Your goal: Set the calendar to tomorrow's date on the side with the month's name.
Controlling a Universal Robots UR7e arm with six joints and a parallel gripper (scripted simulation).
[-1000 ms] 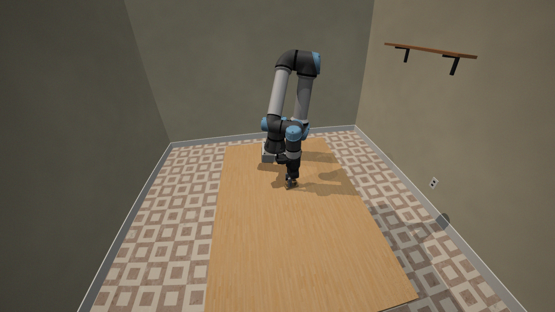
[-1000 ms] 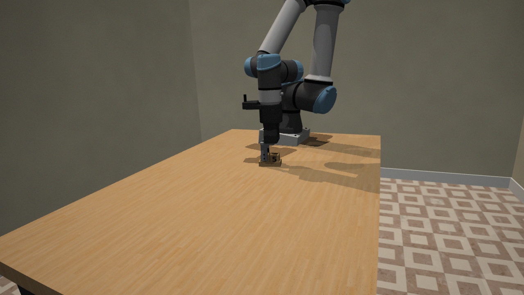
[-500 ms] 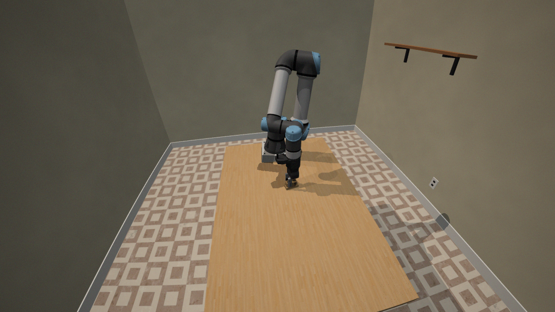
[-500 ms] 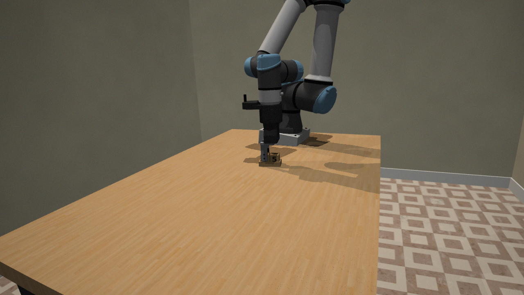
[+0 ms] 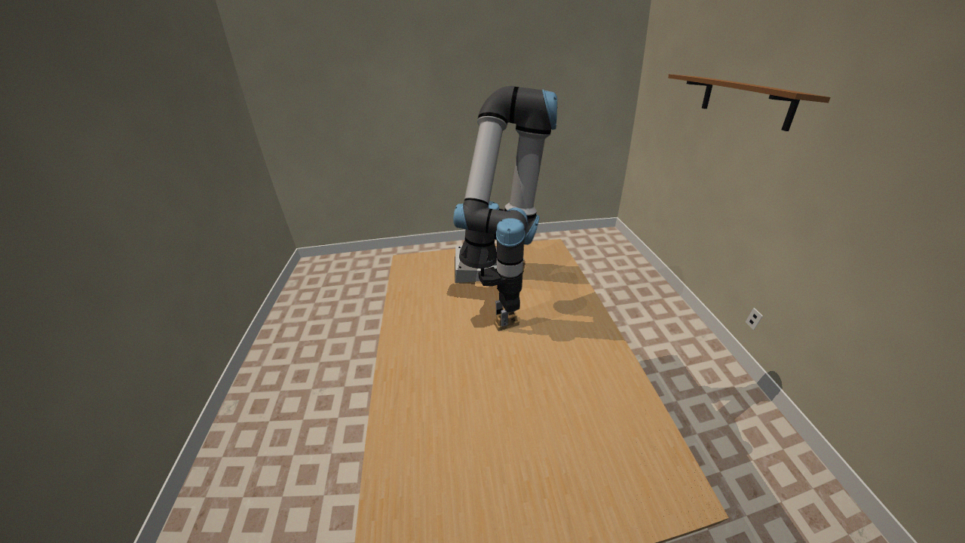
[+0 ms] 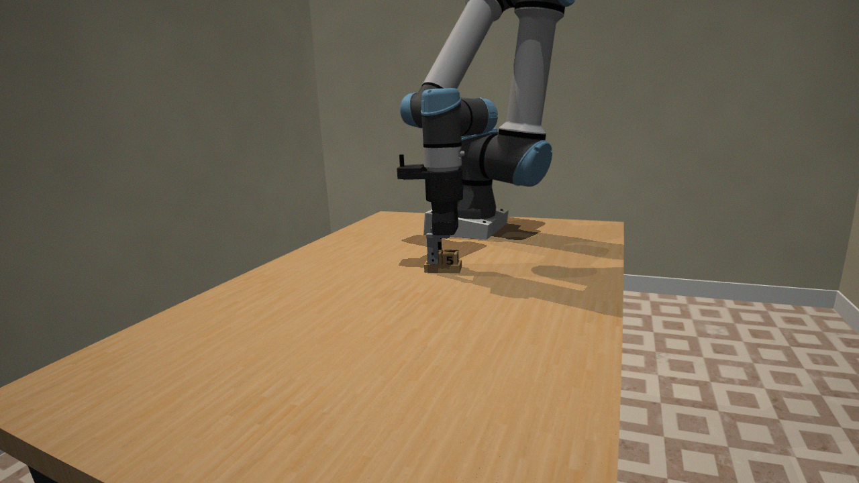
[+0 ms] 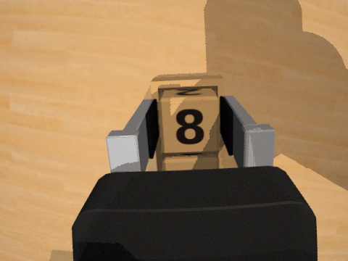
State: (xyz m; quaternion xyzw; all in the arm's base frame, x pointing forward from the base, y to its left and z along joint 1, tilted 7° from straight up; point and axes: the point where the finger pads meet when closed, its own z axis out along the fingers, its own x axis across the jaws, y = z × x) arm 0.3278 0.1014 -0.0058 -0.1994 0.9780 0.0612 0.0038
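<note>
Now: hand 1 cm past the wooden tray, 2 cm to the right of it and 3 cm above it. The rest, counted from my hand: wooden digit cube (1 cm behind, 3 cm to the left, 1 cm below).
</note>
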